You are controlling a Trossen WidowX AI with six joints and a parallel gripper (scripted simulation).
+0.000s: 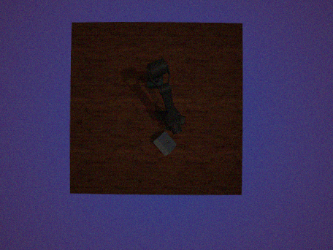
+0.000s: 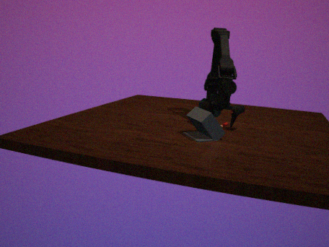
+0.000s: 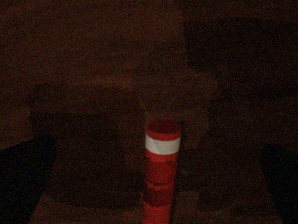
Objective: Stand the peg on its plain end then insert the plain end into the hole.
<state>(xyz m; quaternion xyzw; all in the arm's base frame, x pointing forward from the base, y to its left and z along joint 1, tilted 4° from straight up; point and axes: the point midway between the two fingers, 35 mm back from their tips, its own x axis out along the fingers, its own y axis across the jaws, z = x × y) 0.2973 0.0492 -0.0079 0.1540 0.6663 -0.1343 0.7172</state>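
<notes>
Right now my gripper tip is 1 cm past the red peg. From my gripper tip the other things lie so: thin flat base plate (17 cm ahead, 9 cm to the right, 1 cm below); grey sloped panel (16 cm ahead, 7 cm to the right, 4 cm above).
</notes>
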